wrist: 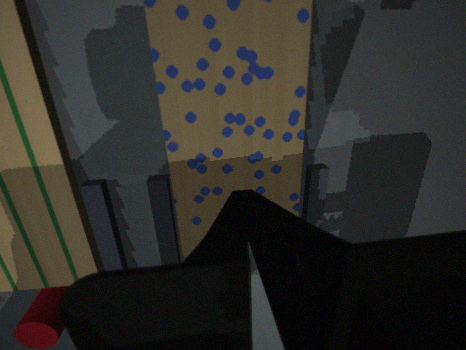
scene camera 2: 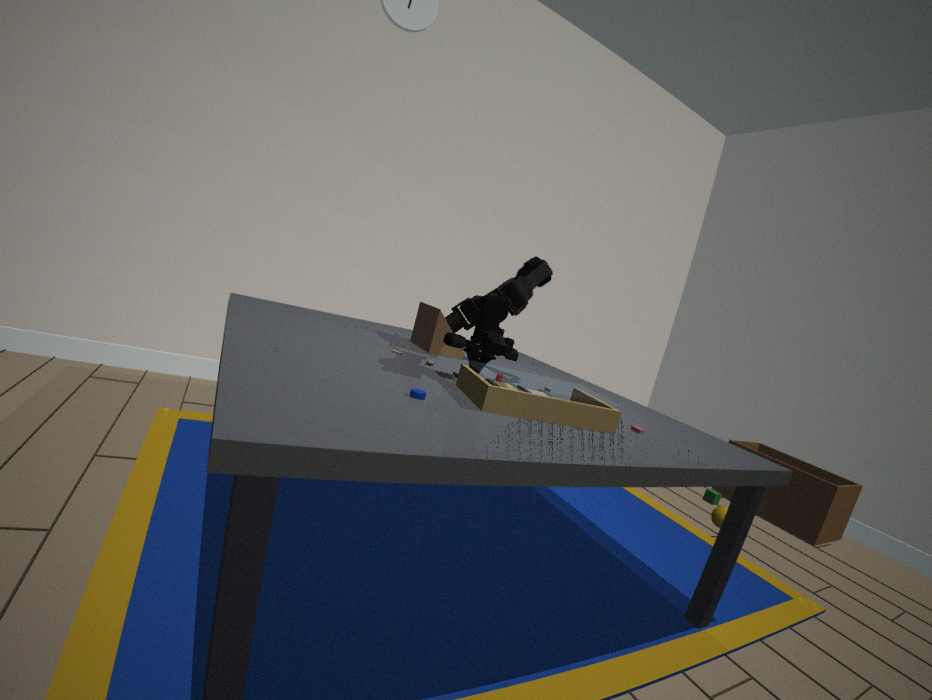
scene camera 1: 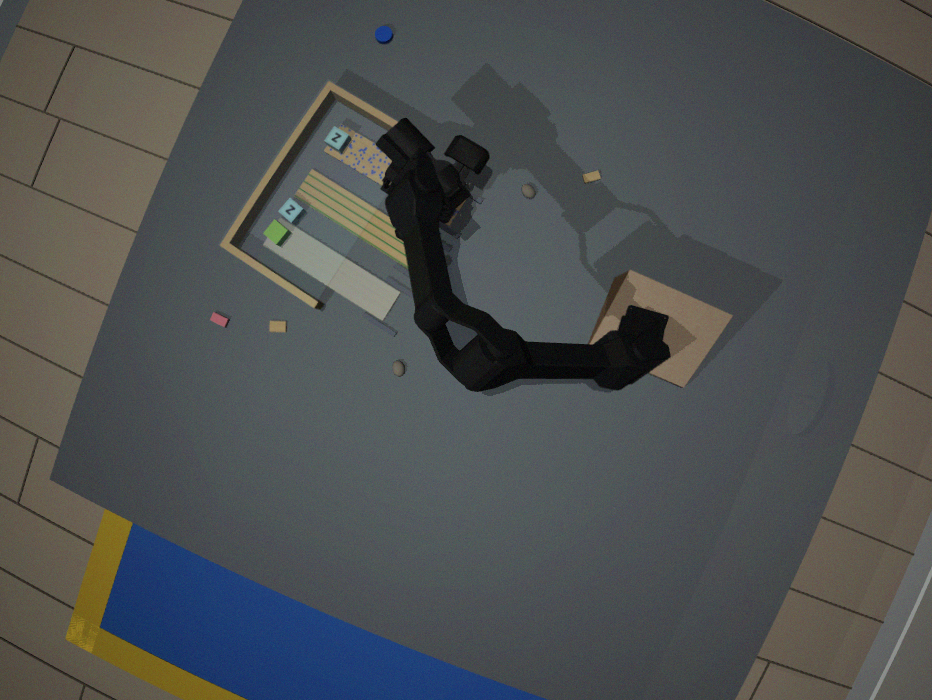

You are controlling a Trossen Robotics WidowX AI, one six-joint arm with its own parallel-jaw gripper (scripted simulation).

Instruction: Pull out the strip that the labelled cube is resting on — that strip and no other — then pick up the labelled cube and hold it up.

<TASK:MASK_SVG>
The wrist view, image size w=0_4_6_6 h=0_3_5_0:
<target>my gripper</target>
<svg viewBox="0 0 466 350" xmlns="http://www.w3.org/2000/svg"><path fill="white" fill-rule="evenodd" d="M59 299L61 319L77 350L253 350L249 241L263 287L284 344L284 350L466 350L466 230L352 244L297 217L252 189L236 190L230 194L205 237L181 264L92 273L73 283L62 293Z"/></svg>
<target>dotted strip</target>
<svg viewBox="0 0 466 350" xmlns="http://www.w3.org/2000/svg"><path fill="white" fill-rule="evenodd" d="M143 0L183 256L189 256L205 237L232 191L252 189L299 217L313 0Z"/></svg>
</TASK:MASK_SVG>
